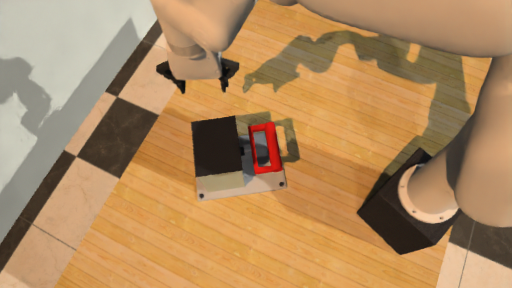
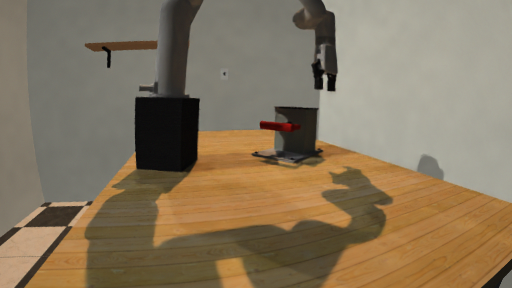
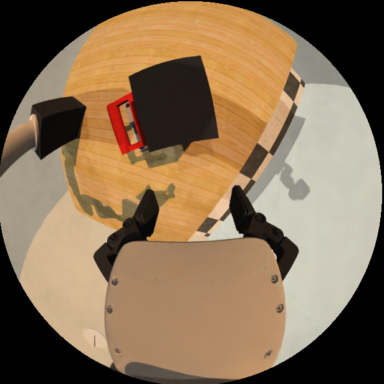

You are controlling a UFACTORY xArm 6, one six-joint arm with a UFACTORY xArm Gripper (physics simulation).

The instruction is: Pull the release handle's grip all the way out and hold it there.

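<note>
The release handle's red grip [image 1: 274, 147] [image 2: 272, 125] [image 3: 118, 128] is a rectangular loop on the side of a box housing [image 1: 216, 145] [image 2: 302, 131] [image 3: 175, 105] with a black top. It stands out level above the grey base plate [image 1: 260, 184] [image 2: 272, 155], on the side facing the robot's base. My gripper [image 1: 203, 91] [image 2: 325, 89] [image 3: 193, 197] is open and empty, fingers pointing down. It hangs higher than the housing, off to one side of it, and touches neither housing nor grip. How far out the grip stands in its travel cannot be told.
The black pedestal [image 1: 395, 220] [image 2: 165, 135] [image 3: 60, 125] under the arm's base stands across the wooden table [image 1: 175, 240] [image 2: 225, 200] [image 3: 240, 50] from the housing, on the grip's side. A pale wall [image 1: 65, 50] [image 2: 425, 90] rises beyond the housing. A shelf [image 2: 125, 46] hangs behind the arm.
</note>
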